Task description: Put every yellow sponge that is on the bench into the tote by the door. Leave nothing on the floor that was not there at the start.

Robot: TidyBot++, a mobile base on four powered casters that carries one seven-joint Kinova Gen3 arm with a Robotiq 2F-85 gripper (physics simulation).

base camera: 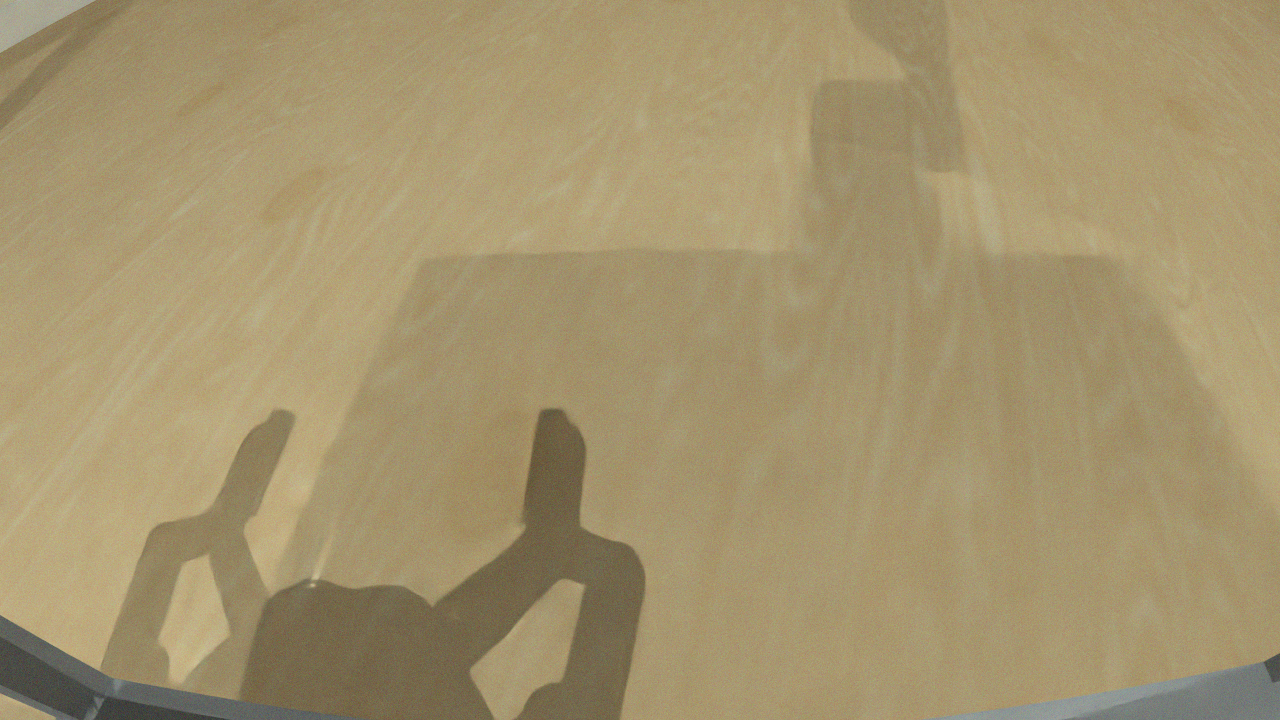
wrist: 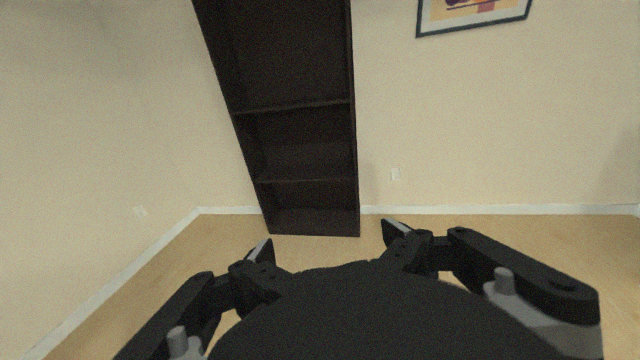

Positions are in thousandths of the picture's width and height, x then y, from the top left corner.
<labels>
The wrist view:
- my gripper: 513, 668
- tall dark bookshelf: 449, 224
</labels>
